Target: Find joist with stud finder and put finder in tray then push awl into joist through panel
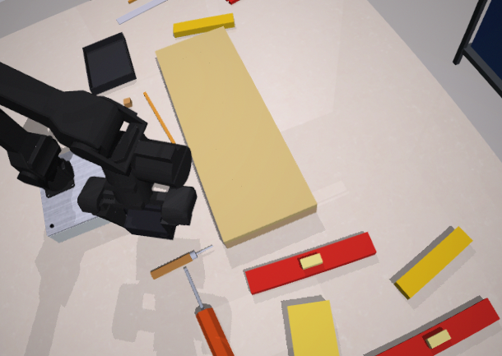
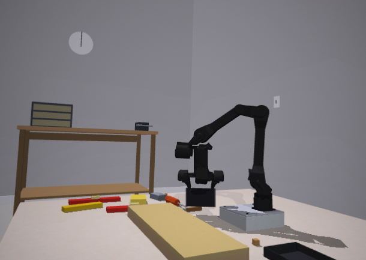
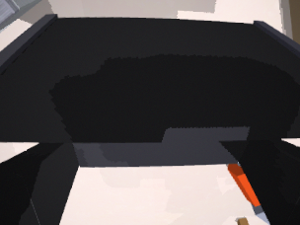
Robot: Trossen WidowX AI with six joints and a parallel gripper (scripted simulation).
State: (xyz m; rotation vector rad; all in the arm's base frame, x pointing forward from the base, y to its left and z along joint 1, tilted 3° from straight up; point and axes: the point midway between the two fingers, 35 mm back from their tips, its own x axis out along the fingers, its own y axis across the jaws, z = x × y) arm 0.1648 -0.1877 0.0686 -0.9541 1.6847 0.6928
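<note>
My gripper tip is now 2 cm short of the stud finder. The rest, counted from my gripper tip: black tray: 52 cm to the left, 6 cm below; then orange screwdriver: 14 cm to the right, 6 cm below, 3 cm ahead; then ruler: 71 cm to the left, 20 cm ahead, 8 cm below.
</note>
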